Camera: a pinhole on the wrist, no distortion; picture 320 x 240 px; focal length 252.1 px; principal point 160.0 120.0 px. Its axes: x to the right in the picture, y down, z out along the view. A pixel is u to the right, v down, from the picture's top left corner.
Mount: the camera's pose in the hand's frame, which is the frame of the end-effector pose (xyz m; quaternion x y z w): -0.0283 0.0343 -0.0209 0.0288 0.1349 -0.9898 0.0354
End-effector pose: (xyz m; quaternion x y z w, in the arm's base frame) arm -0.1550 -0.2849 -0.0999 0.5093 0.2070 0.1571 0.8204
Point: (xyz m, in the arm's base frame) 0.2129 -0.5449 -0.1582
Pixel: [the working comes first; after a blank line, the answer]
In the camera's frame: -0.2461 0.1250 0.4146

10.3 196.0
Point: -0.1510 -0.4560 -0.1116
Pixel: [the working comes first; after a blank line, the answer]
In the camera's frame: 0.0435 0.0709 0.1786

221.5 220.1
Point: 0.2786 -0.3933 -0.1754
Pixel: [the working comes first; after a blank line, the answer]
In the camera's frame: -0.3734 0.1142 0.3084

outside the picture
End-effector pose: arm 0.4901 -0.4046 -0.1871 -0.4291 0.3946 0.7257 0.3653
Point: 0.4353 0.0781 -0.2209
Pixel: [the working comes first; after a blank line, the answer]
In the camera's frame: -0.1888 0.0837 0.4843

61.7 163.6
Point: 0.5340 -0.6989 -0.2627
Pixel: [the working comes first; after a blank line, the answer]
In the camera's frame: -0.0081 0.0450 -0.2780

behind the camera
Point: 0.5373 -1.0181 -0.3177
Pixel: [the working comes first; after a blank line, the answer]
In the camera's frame: 0.0168 0.0111 -0.5992

behind the camera
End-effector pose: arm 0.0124 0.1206 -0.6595 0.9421 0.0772 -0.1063 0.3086
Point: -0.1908 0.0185 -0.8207
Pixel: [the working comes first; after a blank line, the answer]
In the camera's frame: 0.1250 0.0093 0.2605

280.9 129.0
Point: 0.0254 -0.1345 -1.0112
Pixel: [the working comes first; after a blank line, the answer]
In the camera's frame: -0.1354 -0.0846 0.4332

81.2 70.8
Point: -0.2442 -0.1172 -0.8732
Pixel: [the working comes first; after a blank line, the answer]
In the camera's frame: 0.1612 -0.0938 0.3704

269.8 56.1
